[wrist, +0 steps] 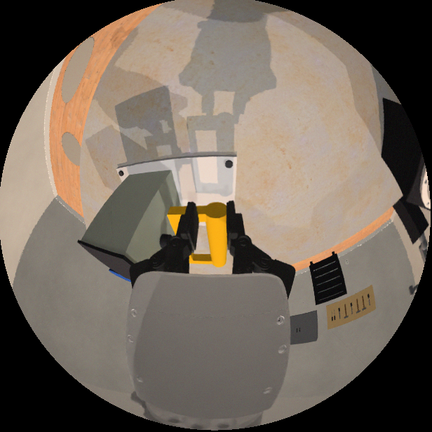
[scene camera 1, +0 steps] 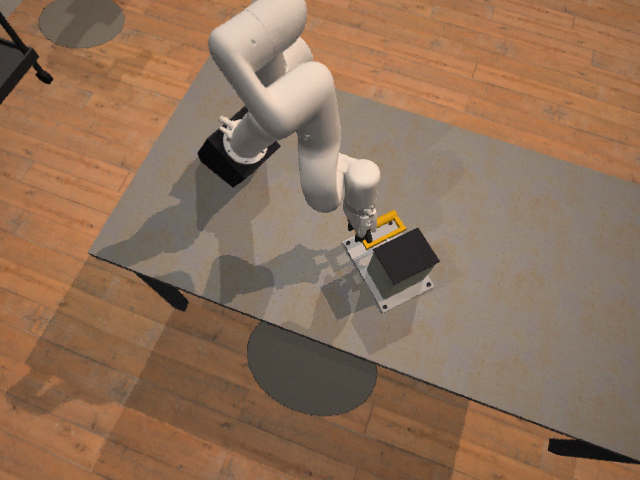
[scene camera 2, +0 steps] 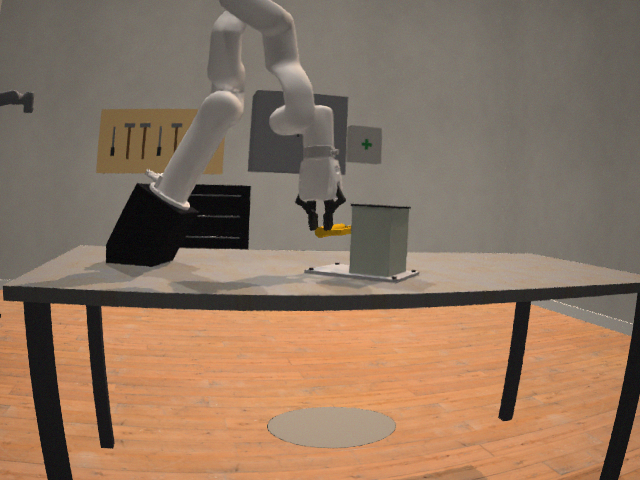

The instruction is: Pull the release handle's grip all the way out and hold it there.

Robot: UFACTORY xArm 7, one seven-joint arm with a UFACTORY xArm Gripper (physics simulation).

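Observation:
The yellow release handle is a flat rectangular frame with a thick round grip [scene camera 1: 387,218] [scene camera 2: 320,233] [wrist: 218,242], beside a grey-green box [scene camera 1: 405,255] [scene camera 2: 377,240] [wrist: 127,215] with a dark top. The grip lies along the side away from the box. My gripper [scene camera 1: 363,238] [scene camera 2: 320,226] [wrist: 211,210] points down with its fingers on either side of the grip. In the wrist view the grip is close to the right finger, and a small gap shows between it and the left finger. The gripper is partly open. Its body hides part of the handle in scene camera 1.
The box stands on a white base plate [scene camera 1: 408,295] [scene camera 2: 320,270] [wrist: 220,186] with dark bolts, on a grey table [scene camera 1: 516,310] [scene camera 2: 465,263]. The arm's black mount [scene camera 1: 232,173] [scene camera 2: 139,232] is at the table's left. A round disc [scene camera 1: 310,372] [scene camera 2: 330,426] lies on the floor.

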